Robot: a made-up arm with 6 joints.
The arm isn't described. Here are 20 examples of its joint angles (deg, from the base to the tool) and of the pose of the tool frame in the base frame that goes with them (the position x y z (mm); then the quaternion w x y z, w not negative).
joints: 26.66 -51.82 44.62 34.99 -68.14 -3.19
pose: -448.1 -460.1 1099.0 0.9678 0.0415 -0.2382 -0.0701
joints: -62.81 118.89 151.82 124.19 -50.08 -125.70
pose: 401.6 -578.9 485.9 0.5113 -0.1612 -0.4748 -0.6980
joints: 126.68 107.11 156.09 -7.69 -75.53 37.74
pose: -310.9 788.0 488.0 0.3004 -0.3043 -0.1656 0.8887
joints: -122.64 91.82 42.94 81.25 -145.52 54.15
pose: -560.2 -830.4 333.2 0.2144 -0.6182 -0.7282 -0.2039
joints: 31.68 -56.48 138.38 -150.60 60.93 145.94
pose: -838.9 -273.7 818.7 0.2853 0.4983 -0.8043 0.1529
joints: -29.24 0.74 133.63 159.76 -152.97 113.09
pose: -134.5 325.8 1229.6 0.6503 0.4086 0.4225 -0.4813
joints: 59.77 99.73 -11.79 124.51 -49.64 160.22
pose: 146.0 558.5 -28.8 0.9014 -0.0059 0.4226 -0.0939
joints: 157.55 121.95 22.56 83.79 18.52 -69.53
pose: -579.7 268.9 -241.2 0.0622 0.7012 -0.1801 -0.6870
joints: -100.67 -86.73 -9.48 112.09 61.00 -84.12
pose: 182.0 608.0 902.6 0.6476 -0.6628 0.0692 -0.3696
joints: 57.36 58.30 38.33 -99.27 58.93 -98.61
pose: 338.1 667.5 391.7 0.0308 0.9864 -0.0393 -0.1563
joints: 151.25 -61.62 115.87 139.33 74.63 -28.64
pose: 658.5 -619.0 597.1 0.6075 0.2861 -0.7103 -0.2110
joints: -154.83 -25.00 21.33 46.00 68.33 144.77
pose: 8.0 149.4 1309.6 0.7457 0.4267 -0.5089 -0.0540
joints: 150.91 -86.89 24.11 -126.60 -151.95 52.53
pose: 287.5 -375.9 887.2 0.6193 0.0297 0.7329 -0.2802
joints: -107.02 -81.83 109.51 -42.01 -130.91 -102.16
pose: 82.7 882.7 618.9 0.8108 0.0818 -0.4552 -0.3589
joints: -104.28 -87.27 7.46 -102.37 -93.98 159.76
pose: 123.5 299.2 847.9 0.1364 -0.9895 0.0255 0.0403
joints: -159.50 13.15 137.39 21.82 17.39 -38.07
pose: -20.1 228.2 1288.7 0.2171 -0.9117 -0.1635 -0.3081
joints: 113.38 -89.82 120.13 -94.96 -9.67 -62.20
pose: 293.2 -948.2 504.5 0.7685 -0.0255 0.3463 -0.5375
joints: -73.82 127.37 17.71 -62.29 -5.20 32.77
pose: -86.3 -123.9 -129.0 0.3115 0.6239 0.5410 -0.4701
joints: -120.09 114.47 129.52 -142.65 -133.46 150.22
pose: -304.5 -897.6 150.3 0.5784 -0.7484 -0.3247 -0.0020
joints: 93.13 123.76 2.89 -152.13 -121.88 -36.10
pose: -253.0 152.8 -40.8 0.2484 -0.4638 -0.7781 0.3431
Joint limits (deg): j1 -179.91..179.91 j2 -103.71..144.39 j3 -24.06..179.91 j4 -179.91..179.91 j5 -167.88..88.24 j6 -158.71..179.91
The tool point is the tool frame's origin. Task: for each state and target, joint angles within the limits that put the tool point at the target. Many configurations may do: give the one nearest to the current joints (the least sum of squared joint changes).
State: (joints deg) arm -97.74 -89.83 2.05 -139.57 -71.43 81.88
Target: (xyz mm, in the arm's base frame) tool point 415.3 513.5 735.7
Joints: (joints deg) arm -108.12 -97.97 26.71 -155.79 -71.40 82.14
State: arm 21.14 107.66 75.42 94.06 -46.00 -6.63
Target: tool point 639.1 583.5 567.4
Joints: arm 40.26 100.59 98.64 98.77 -49.81 -8.37
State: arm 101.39 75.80 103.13 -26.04 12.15 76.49
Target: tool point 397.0 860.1 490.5
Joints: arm 77.66 83.07 99.67 -24.72 12.16 76.26
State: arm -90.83 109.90 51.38 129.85 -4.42 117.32
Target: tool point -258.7 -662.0 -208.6
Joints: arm -123.85 125.07 40.36 124.79 -4.26 119.29
